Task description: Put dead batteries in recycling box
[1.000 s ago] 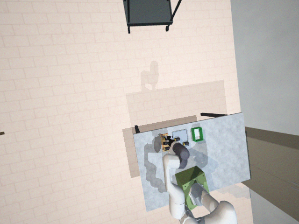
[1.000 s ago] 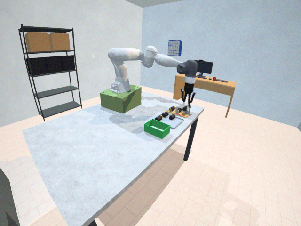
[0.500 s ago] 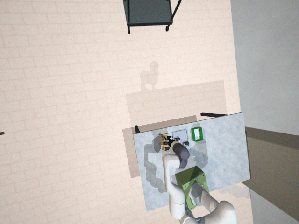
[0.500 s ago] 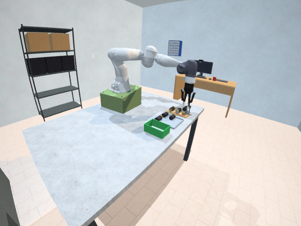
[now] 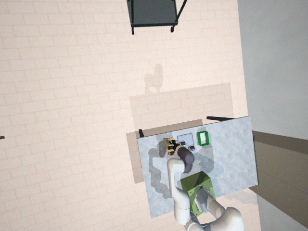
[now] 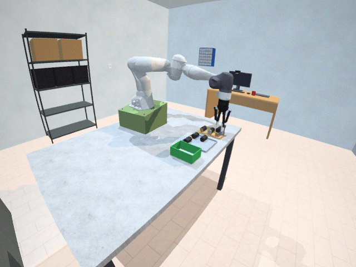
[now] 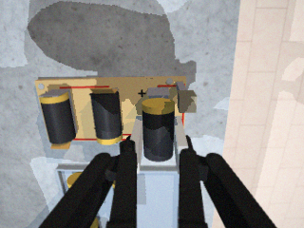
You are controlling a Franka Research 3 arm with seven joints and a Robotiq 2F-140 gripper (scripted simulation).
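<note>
The post lies 5 cm below my hand, 4 cm to the left of it and 3 cm ahead of it. Also, from my hand: grey tray 17 cm to the right, 9 cm behind, 8 cm below; green recycling box 38 cm to the right, 9 cm behind, 7 cm below.
</note>
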